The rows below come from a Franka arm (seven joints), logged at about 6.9 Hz.
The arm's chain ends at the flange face. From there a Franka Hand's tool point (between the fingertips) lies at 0.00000 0.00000 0.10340 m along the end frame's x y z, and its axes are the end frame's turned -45 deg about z.
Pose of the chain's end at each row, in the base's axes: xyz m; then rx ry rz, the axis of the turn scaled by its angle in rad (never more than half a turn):
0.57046, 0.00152, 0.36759, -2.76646, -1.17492, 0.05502
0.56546, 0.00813, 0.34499, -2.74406, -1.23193, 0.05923
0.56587, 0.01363, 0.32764, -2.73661, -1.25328, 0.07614
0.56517, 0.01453, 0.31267, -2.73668, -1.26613, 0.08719
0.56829, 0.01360, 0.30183, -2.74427, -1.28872, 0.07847
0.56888, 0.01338, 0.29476, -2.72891, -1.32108, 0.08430
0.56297, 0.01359, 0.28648, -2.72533, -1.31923, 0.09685
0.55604, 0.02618, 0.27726, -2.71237, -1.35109, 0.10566
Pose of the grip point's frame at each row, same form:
0.56153, 0.01290, 0.26521, -2.10394, -2.14181, -0.02718
0.55614, 0.01899, 0.24258, -2.06071, -2.18505, -0.02198
0.55553, 0.02371, 0.22525, -2.04295, -2.19896, -0.00504
0.55436, 0.02372, 0.21025, -2.03614, -2.20869, 0.00830
0.55869, 0.02149, 0.19918, -2.03512, -2.23304, 0.00928
0.55884, 0.02096, 0.19213, -2.00774, -2.25596, 0.01476
0.55200, 0.02114, 0.18394, -2.00341, -2.25094, 0.02425
0.54458, 0.03309, 0.17473, -1.97792, -2.27364, 0.03384

